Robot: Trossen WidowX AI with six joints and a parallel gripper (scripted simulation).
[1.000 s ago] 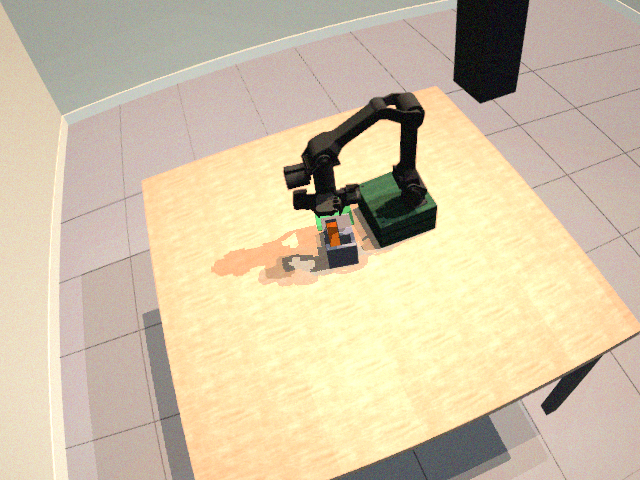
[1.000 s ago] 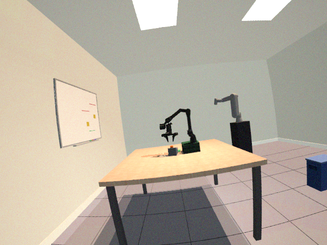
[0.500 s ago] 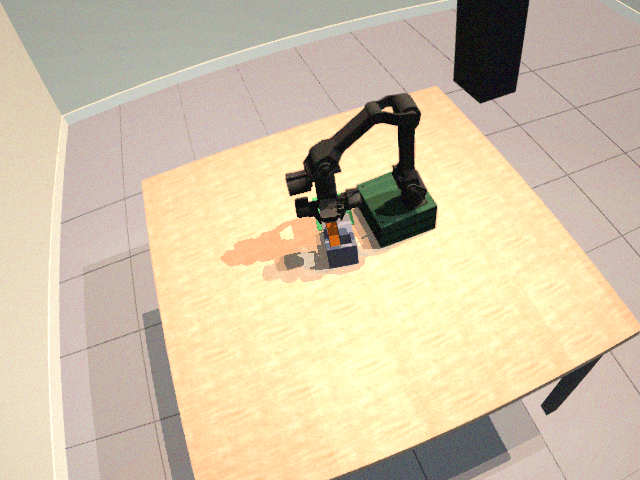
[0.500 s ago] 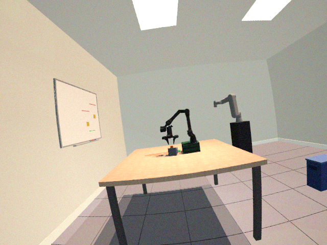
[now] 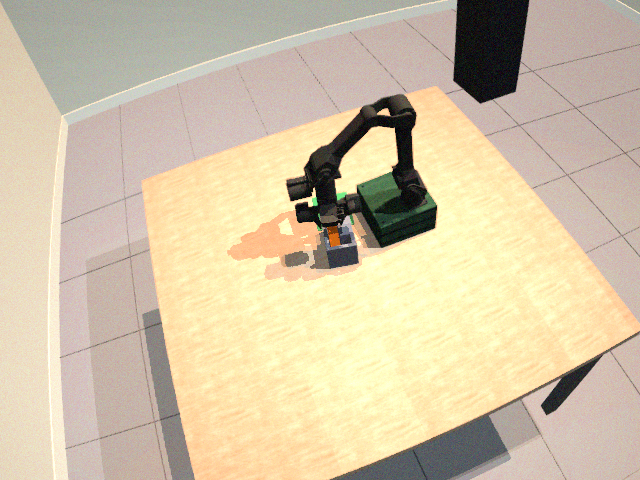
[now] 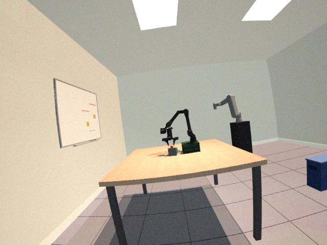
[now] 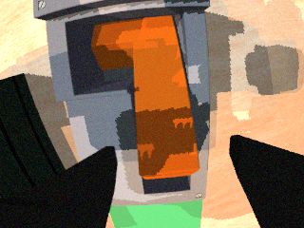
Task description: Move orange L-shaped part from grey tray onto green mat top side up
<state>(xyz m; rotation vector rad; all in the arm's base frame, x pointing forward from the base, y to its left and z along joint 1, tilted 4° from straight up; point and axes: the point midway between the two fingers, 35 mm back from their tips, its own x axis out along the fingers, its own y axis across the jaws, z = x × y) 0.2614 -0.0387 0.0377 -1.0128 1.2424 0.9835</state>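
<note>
My gripper tip is now 50 mm above the orange L-shaped part, 40 mm to the right of it and 10 mm past it. The rest, counted from my gripper tip: green mat 140 mm to the right, 110 mm below, 60 mm behind.
</note>
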